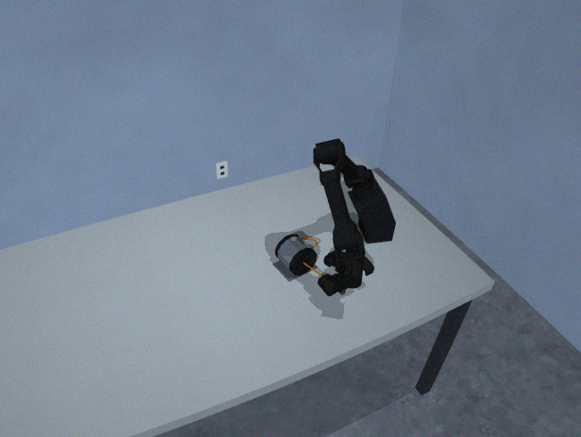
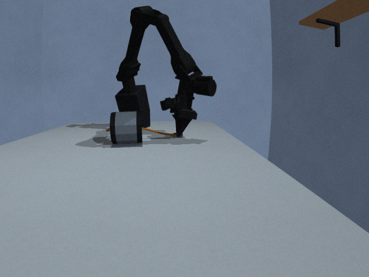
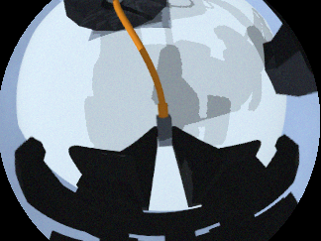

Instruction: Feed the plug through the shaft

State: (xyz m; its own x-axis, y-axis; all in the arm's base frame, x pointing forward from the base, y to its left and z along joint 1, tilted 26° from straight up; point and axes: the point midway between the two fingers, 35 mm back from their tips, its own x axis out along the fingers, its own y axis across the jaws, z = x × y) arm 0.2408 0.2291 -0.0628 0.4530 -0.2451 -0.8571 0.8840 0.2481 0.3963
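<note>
Now: the plug 30 mm below my hand and 10 mm to the right of it.
</note>
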